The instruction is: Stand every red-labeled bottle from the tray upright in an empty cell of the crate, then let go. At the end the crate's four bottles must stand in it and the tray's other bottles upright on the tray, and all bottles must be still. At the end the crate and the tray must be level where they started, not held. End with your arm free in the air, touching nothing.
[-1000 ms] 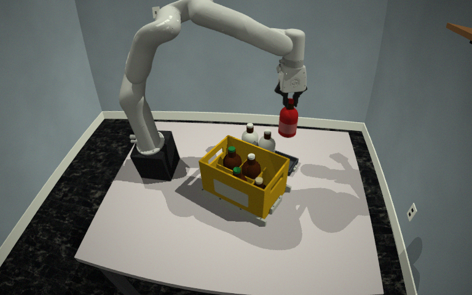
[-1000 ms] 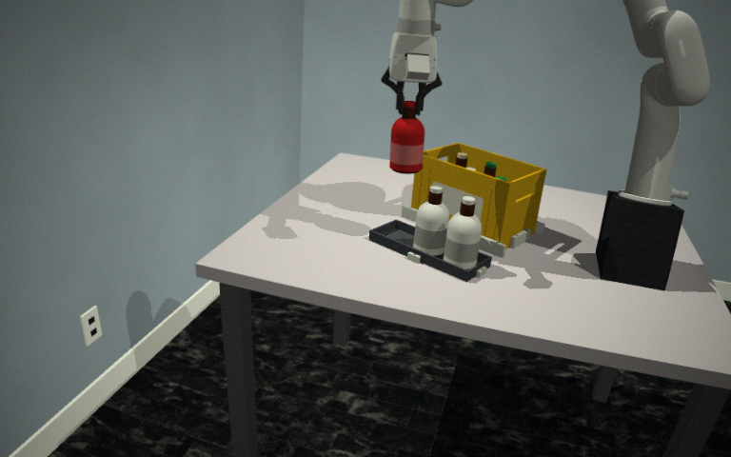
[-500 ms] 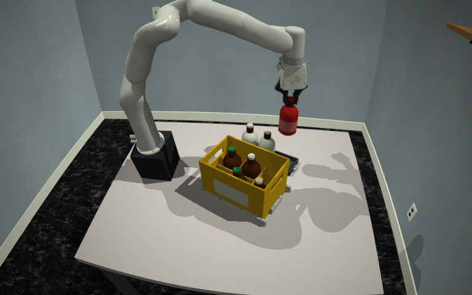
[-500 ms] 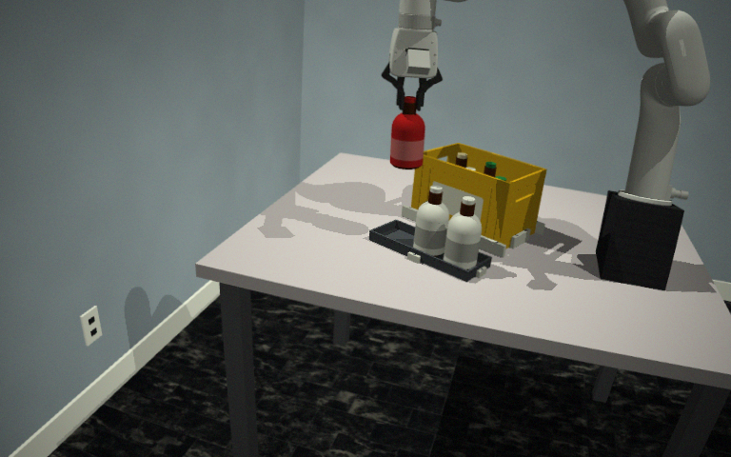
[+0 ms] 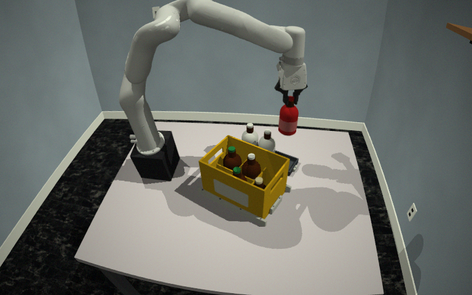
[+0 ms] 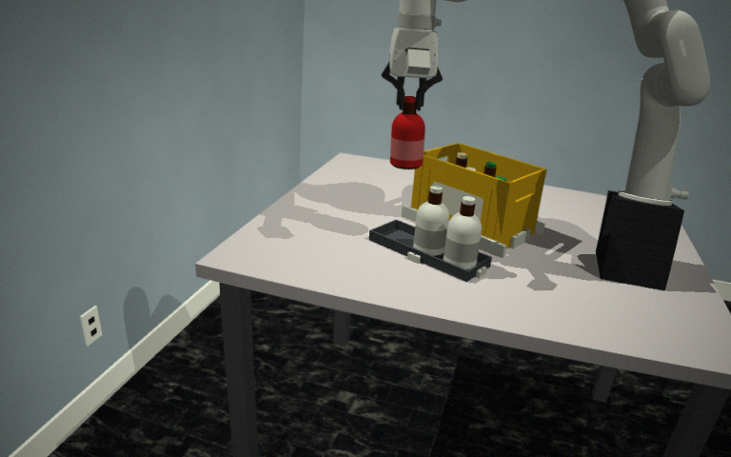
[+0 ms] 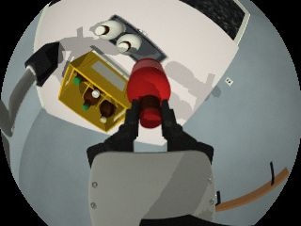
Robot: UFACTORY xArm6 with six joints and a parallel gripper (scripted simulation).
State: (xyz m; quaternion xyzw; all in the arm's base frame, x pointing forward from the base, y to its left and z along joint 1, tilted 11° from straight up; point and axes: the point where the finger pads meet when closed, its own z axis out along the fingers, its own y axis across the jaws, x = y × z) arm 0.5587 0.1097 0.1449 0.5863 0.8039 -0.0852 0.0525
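The red-labeled bottle is 70 mm below my hand. From my hand the other things lie so: crate: 170 mm behind, 170 mm to the right, 250 mm below.
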